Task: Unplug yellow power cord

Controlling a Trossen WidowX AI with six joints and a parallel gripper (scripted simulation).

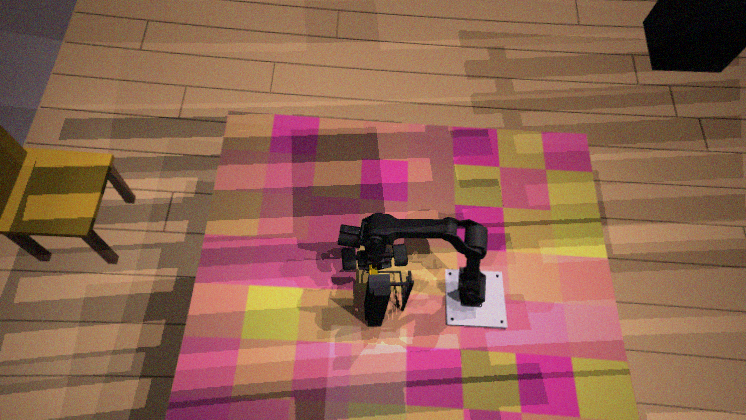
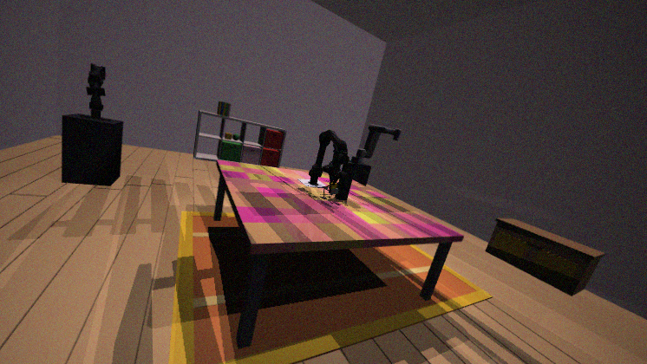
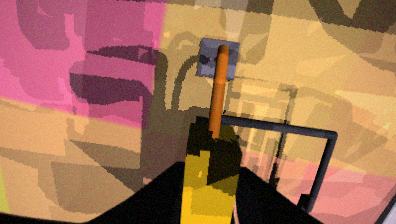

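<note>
Right now the yellow plug is 1 cm behind my gripper tip and 3 cm to the left of it.
</note>
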